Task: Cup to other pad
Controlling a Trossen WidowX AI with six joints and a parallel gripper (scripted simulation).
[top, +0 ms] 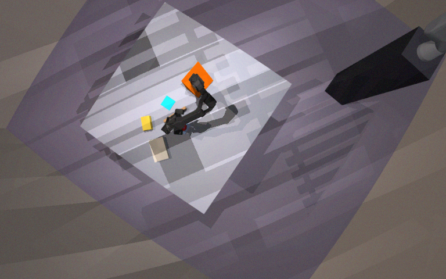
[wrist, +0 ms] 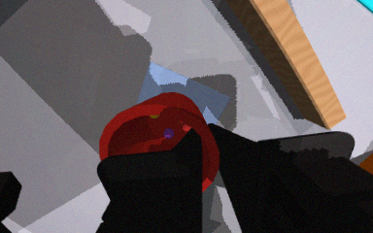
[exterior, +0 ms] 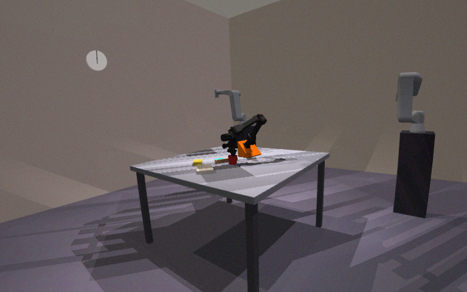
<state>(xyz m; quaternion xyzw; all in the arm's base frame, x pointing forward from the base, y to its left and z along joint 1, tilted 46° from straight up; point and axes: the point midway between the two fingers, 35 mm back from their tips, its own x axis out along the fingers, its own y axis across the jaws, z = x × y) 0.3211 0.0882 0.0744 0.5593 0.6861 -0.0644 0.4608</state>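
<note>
Now: gripper tip 50 mm above the light blue pad, 20 mm to the right of it and 20 mm short of it. Round my gripper tip: wooden bar (90 mm to the right, 30 mm below, 20 mm behind); then cyan pad (210 mm to the right, 60 mm behind, 50 mm below); then red cup (30 mm ahead, 20 mm to the left).
</note>
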